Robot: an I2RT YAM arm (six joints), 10 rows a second.
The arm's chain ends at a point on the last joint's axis. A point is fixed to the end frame.
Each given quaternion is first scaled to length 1.
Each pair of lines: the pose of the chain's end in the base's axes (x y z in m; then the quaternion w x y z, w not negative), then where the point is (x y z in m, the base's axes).
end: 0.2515 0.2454 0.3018 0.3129 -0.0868 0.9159 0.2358
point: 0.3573 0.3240 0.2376
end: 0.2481 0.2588 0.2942 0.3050 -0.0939 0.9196 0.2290
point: 0.3522 0.3373 0.2272
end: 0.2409 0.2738 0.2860 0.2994 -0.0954 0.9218 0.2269
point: 0.3440 0.3522 0.2174
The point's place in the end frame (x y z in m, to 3 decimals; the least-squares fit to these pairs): -0.045 0.012 0.139
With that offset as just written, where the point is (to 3 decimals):
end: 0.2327 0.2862 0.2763 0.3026 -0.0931 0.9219 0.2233
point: 0.337 0.363 0.208
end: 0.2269 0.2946 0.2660 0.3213 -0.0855 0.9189 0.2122
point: 0.335 0.368 0.200
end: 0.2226 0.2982 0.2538 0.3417 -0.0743 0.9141 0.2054
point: 0.336 0.368 0.192
